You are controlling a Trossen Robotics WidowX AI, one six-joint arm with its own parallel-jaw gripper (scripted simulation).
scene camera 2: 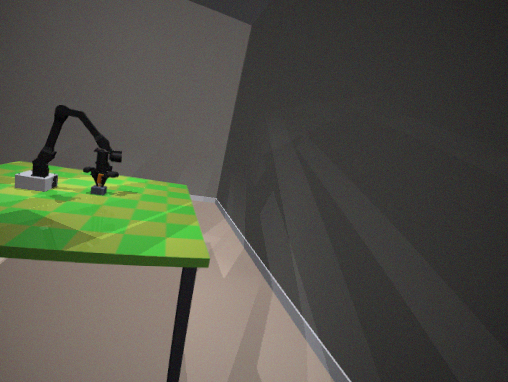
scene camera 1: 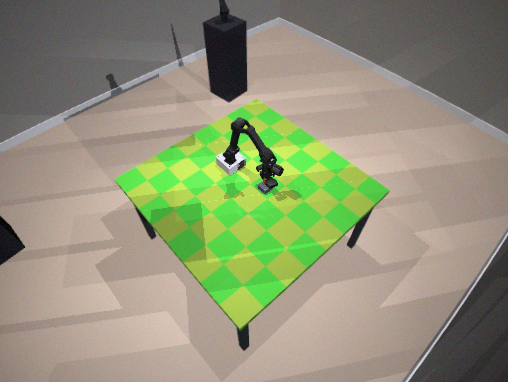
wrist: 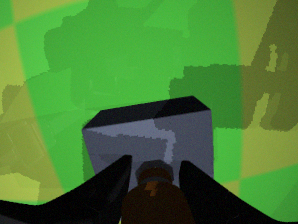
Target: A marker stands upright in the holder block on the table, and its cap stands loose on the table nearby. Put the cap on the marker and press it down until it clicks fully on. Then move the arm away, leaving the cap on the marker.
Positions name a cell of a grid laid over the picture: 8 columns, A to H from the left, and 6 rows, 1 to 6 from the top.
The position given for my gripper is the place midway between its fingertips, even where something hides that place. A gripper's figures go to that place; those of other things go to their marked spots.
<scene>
My gripper (wrist: E5) is 10 cm from the lens. A holder block (wrist: F3) is 11 cm from the lens.
</scene>
